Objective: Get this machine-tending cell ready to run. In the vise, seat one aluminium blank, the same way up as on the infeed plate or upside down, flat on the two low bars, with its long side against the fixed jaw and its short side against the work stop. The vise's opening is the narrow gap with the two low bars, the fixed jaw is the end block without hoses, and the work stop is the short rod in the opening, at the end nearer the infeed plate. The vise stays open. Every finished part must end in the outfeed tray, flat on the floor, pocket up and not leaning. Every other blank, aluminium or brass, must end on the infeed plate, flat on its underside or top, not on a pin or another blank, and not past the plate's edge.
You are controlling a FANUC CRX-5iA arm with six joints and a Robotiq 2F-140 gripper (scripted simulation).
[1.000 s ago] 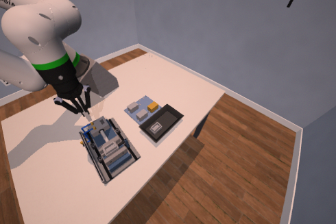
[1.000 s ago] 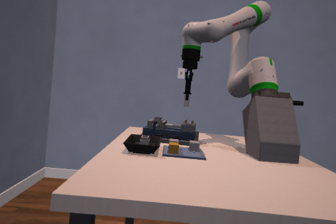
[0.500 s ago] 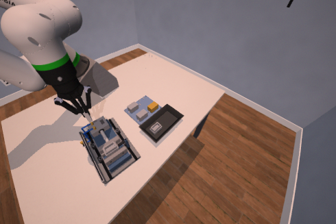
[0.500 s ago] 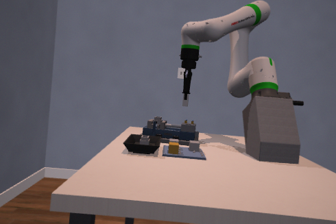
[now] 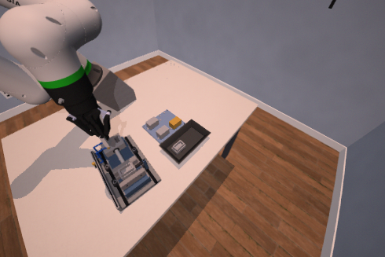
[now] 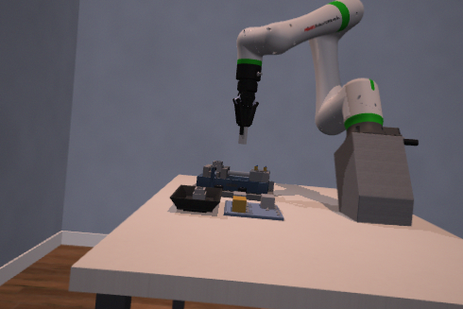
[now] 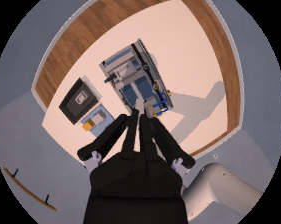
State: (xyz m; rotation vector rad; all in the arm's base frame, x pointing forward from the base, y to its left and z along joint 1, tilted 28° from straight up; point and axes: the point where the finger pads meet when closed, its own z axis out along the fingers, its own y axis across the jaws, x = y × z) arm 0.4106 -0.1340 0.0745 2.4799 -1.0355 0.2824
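My gripper is now 2 cm short of the vise and 18 cm above it. Round my hand: brass blank: 2 cm ahead, 33 cm to the left, 20 cm below.
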